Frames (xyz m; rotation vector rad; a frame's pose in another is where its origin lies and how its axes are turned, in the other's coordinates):
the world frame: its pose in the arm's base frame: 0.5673 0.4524 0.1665 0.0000 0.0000 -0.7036
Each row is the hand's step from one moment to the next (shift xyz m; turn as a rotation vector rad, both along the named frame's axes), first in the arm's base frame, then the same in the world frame.
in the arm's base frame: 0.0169 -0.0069 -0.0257 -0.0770 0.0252 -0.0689
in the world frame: 0.0174 0.0057 -0.0257 -0.0750 -0.0306 -0.0689
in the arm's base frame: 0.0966 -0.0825 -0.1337 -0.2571 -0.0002 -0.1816
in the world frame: 0.1270 -0.0004 -0.1337 -0.1959 -0.1665 -0.1816
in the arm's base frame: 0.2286 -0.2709 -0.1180 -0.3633 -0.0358 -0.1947
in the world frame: 0.3496 -0.0587 -0.1180 -0.2539 -0.2623 -0.1947
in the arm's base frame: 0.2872 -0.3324 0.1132 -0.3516 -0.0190 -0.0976
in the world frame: 0.4340 -0.0677 0.1132 -0.2558 -0.2420 -0.0976
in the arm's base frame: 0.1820 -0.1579 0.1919 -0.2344 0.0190 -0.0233
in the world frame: 0.2409 -0.0027 0.1919 -0.1910 -0.1372 -0.0233
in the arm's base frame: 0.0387 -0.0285 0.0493 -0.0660 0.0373 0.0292
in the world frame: 0.0479 0.0033 0.0493 -0.0745 -0.0143 0.0292
